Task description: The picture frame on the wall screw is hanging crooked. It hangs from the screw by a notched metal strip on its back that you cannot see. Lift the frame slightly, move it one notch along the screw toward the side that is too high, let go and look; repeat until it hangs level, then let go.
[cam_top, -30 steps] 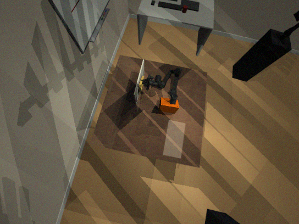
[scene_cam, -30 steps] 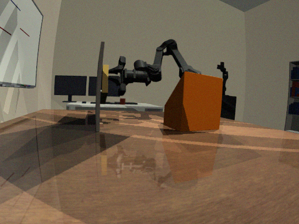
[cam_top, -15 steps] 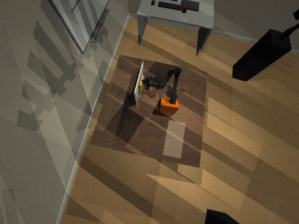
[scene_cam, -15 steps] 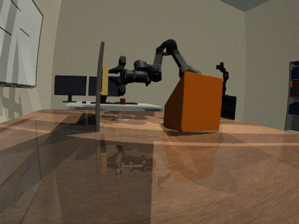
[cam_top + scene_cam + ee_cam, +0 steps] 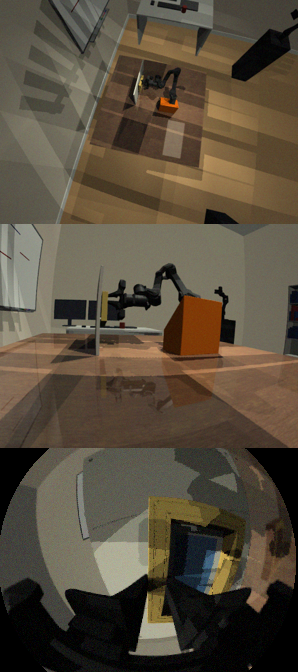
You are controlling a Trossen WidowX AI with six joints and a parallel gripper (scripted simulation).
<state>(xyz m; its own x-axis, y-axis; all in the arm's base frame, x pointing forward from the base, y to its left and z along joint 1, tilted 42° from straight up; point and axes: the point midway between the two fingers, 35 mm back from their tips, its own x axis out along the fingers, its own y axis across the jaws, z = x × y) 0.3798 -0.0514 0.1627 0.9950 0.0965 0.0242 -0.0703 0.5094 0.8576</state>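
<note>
Now: the picture frame 1 cm to the left of my gripper tip and 5 cm below it. From my gripper tip the other things lie so: wall panel 2 cm ahead, 6 cm below.
</note>
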